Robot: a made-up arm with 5 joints.
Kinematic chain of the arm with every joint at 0, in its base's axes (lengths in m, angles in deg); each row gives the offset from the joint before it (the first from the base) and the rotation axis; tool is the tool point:
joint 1: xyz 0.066 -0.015 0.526 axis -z
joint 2: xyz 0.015 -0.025 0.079 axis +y
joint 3: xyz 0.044 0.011 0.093 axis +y
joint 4: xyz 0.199 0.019 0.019 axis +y
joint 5: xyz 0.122 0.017 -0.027 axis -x
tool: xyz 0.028 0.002 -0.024
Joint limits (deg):
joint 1: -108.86..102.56
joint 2: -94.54..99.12
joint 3: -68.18..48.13
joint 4: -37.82..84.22
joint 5: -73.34..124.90
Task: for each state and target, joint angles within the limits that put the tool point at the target. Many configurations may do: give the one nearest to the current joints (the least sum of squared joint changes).
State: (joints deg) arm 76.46 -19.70 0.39 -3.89 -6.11
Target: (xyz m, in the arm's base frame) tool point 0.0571 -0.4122 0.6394
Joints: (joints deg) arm 95.04 -4.91 10.34 -1.03 -4.92
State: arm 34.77 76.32 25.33 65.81 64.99
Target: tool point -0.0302 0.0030 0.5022
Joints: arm 10.03 81.73 42.26 83.19 65.56
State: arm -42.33 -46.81 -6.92 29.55 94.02
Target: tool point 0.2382 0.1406 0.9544
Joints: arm -42.61 -35.45 -17.78 12.63 95.51
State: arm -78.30 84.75 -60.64 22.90 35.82
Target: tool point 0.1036 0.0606 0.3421
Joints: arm -57.30 87.58 -28.56 80.22 36.88
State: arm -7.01 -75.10 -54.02 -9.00 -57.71
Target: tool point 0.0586 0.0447 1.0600
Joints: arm -50.17 -30.40 -49.73 -16.33 -60.79
